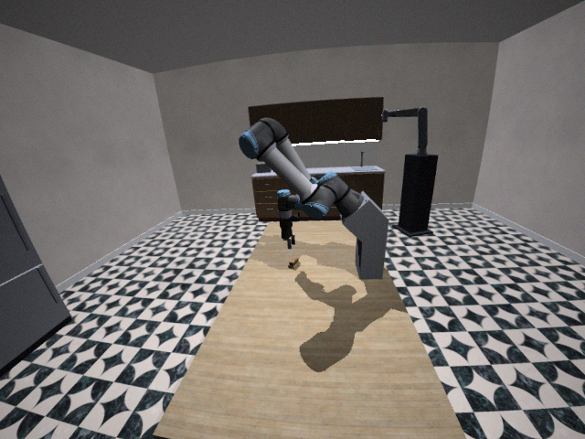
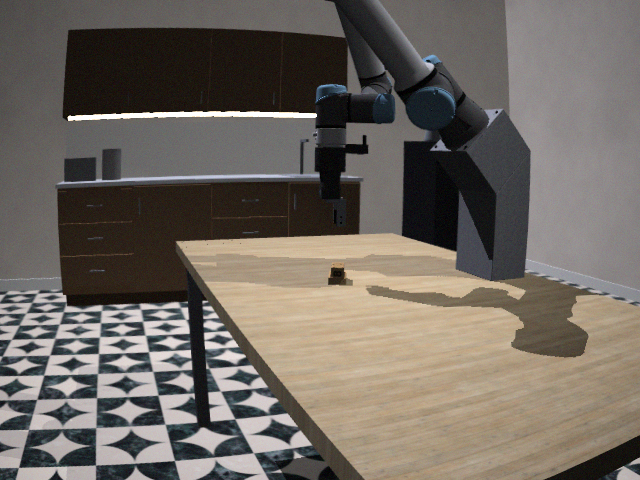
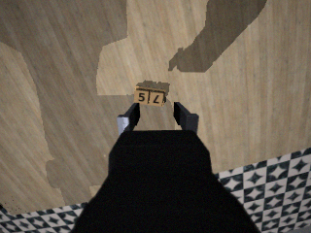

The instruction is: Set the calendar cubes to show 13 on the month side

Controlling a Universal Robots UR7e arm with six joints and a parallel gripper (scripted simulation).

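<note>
My hand is 15 cm above the wooden tray, 1 cm to the left of it and 1 cm past it.
</note>
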